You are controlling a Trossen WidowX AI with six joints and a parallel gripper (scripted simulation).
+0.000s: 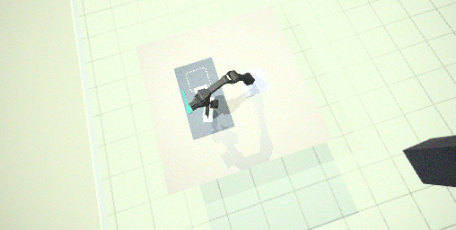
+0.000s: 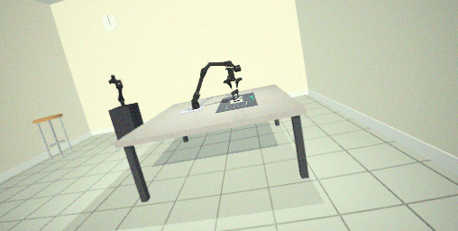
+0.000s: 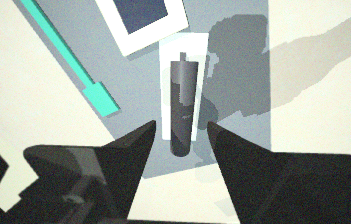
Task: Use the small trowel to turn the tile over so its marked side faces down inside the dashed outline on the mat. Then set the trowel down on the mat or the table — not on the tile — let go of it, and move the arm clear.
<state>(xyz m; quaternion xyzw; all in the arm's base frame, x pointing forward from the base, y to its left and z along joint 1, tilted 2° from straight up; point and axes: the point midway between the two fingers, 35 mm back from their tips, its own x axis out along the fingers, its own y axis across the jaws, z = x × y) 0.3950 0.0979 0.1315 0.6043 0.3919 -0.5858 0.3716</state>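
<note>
The grey mat is 12 cm to the right of my gripper tip and 12 cm below it. The rest, counted from my gripper tip: teal trowel (14 cm ahead, 11 cm to the right, 10 cm below); then tile (15 cm to the right, 10 cm below).
</note>
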